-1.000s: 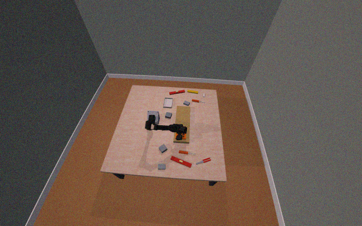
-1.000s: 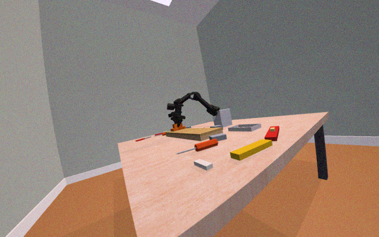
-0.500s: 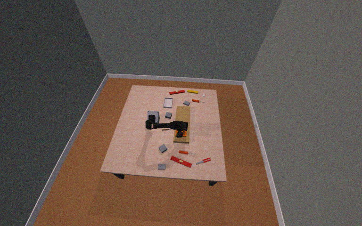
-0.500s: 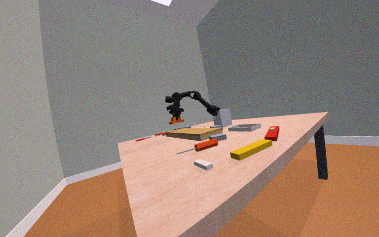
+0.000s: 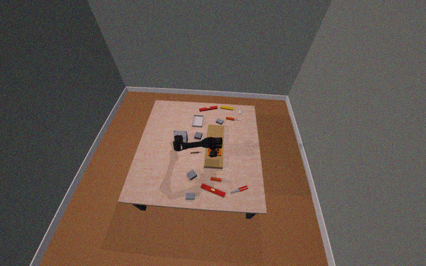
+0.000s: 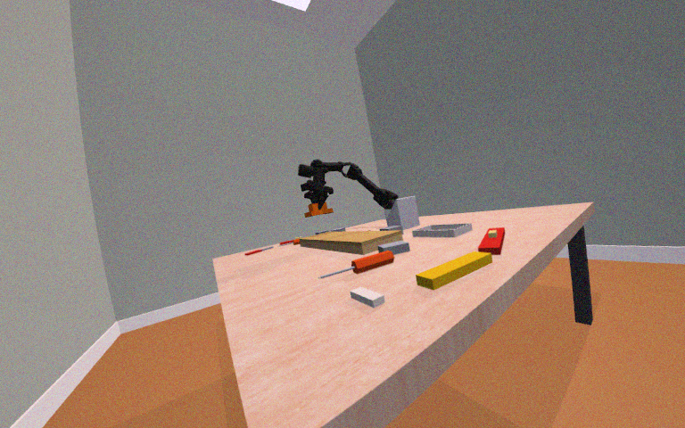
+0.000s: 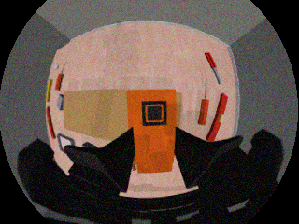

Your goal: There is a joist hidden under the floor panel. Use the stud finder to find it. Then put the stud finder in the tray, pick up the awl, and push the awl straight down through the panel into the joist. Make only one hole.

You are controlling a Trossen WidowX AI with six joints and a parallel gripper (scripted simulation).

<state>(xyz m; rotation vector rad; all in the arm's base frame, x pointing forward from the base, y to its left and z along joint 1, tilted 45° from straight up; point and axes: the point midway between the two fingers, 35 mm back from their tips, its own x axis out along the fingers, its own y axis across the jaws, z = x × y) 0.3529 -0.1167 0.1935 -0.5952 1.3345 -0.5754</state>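
My gripper tip is now 160 mm past the grey tray, 520 mm to the right of it and 150 mm above it. From my gripper tip the other things lie so: square indicator: 20 mm ahead, 30 mm above; stud finder: 10 mm ahead, 20 mm above; awl: 170 mm behind, 90 mm to the left, 160 mm below.
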